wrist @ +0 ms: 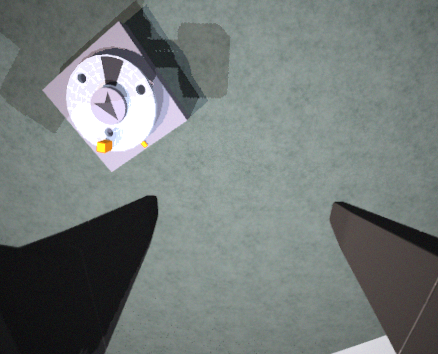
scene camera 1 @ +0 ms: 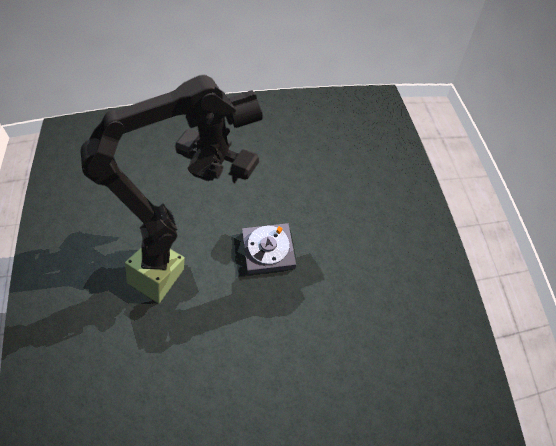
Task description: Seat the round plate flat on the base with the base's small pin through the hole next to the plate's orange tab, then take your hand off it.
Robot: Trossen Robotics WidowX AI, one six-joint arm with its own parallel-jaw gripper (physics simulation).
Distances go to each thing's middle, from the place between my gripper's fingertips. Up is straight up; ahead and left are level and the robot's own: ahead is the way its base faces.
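The raised round hub (wrist: 109, 106) is 180 mm below my gripper, 110 mm ahead of it and 90 mm to the right of it. Then there is the square grey base (scene camera 1: 253, 266), which, counted from my gripper, is 90 mm to the right, 110 mm ahead and 200 mm below. As for the white round plate (scene camera 1: 256, 251), my gripper is 170 mm above it, 90 mm to the left of it and 110 mm short of it.
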